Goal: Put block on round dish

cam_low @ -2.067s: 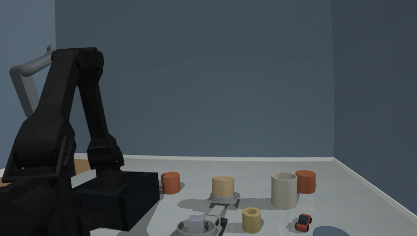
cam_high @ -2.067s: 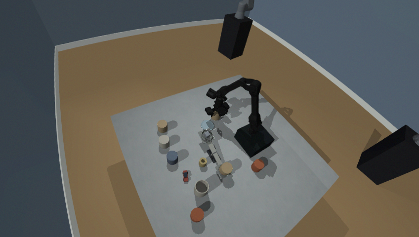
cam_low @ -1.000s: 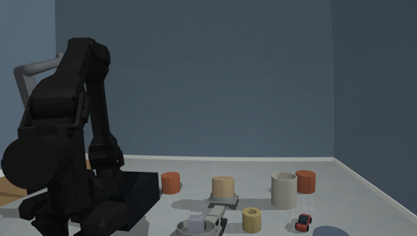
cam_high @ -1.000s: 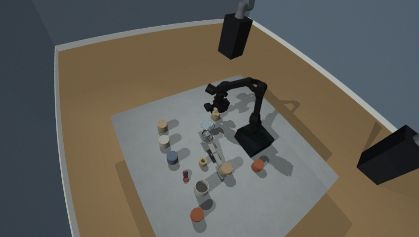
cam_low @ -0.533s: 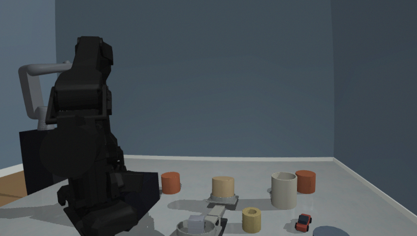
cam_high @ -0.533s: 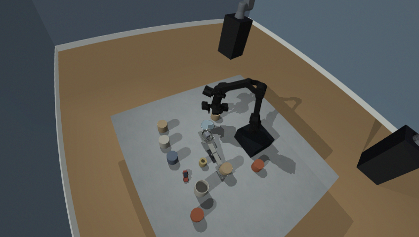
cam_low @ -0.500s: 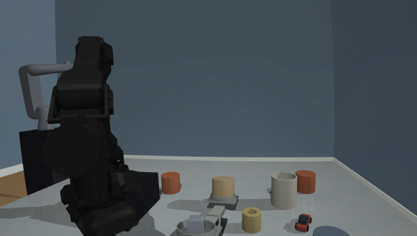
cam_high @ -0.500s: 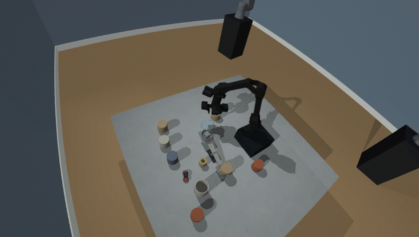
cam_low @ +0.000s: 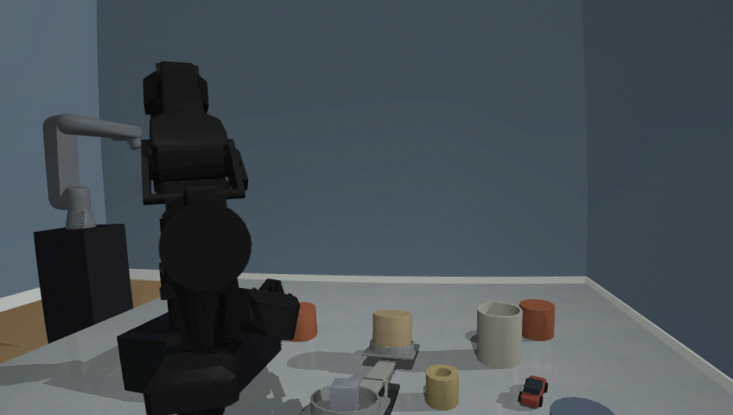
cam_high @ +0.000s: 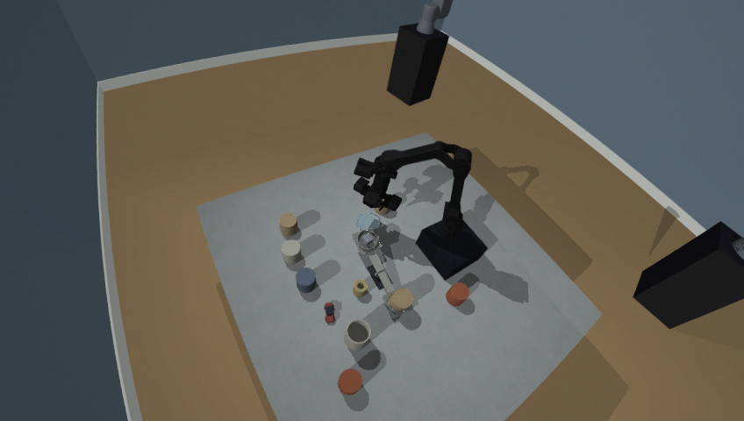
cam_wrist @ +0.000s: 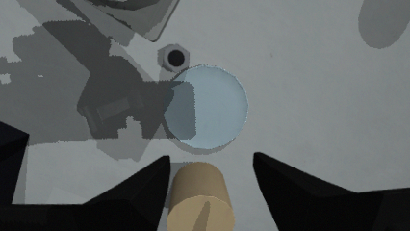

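My gripper tip is 11 cm short of the grey block, 9 cm to the right of it and 2 cm above it. Also, from my gripper tip: balance beam 14 cm ahead, 21 cm to the left, 7 cm below; pale blue round dish 1 cm ahead, 10 cm below; small grey balance 15 cm ahead, 21 cm to the left, 8 cm below.
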